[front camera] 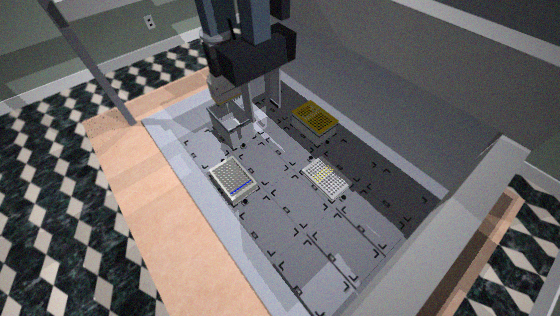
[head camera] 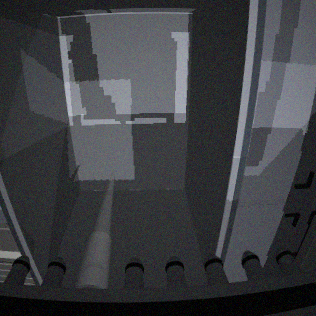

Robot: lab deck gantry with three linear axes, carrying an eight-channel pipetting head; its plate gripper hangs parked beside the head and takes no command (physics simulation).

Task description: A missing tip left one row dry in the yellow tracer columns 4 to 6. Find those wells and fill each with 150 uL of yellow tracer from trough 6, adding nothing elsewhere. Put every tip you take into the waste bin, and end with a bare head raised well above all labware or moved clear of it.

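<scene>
The eight-channel head [front camera: 225, 89] is above the grey waste bin [front camera: 220, 126]. In the head camera view, the bin's interior [head camera: 160, 155] lies below the row of nozzles. One pale tip [head camera: 95, 260] is on the third nozzle from the left, with no yellow visible in it. The other nozzles are bare. The parked plate gripper [front camera: 263, 112] hangs beside the head, its fingers apart and nothing between them. The white well plate [front camera: 325, 179] shows yellow wells; single wells are too small to tell. The trough reservoir [front camera: 232, 177] shows a blue line; trough 6's yellow cannot be made out.
A yellow tip rack [front camera: 315, 118] stands at the back of the deck, behind the well plate. The reservoir stands in front of the bin, toward the wooden table edge [front camera: 145, 200]. A grey rail [front camera: 465, 210] runs along the right side.
</scene>
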